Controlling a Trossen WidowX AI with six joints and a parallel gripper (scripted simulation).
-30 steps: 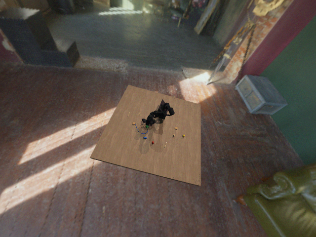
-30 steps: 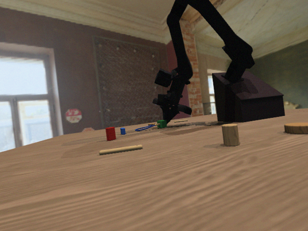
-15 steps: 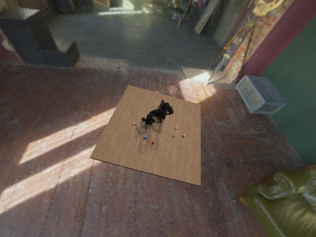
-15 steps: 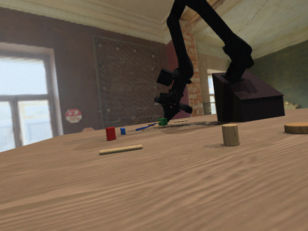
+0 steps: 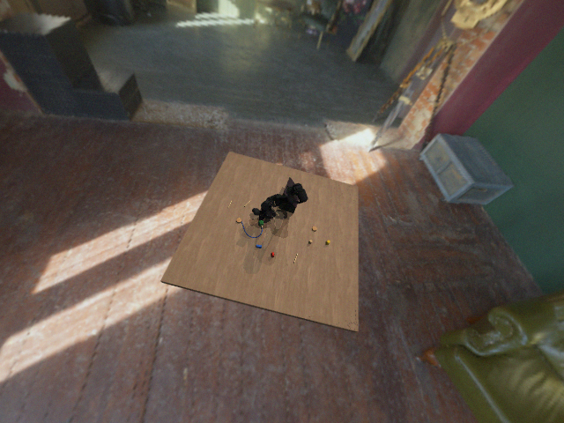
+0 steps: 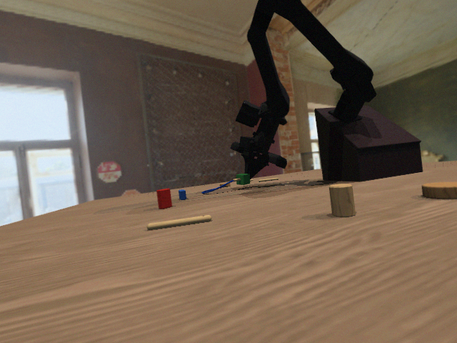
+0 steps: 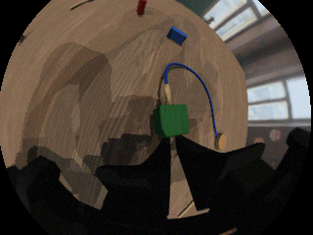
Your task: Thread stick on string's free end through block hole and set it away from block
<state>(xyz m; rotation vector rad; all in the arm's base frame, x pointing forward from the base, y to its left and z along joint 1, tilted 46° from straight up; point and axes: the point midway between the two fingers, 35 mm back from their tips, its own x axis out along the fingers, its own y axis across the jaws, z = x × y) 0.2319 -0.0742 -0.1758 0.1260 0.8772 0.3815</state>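
My gripper tip is 2 cm short of the round wooden button, 16 cm to the left of it and 2 cm above it. From my gripper tip the other things lie so: green block 2 cm ahead, 1 cm to the left; blue block 21 cm ahead, 3 cm to the left, 1 cm below; red block 26 cm ahead, 13 cm to the left, 1 cm below.
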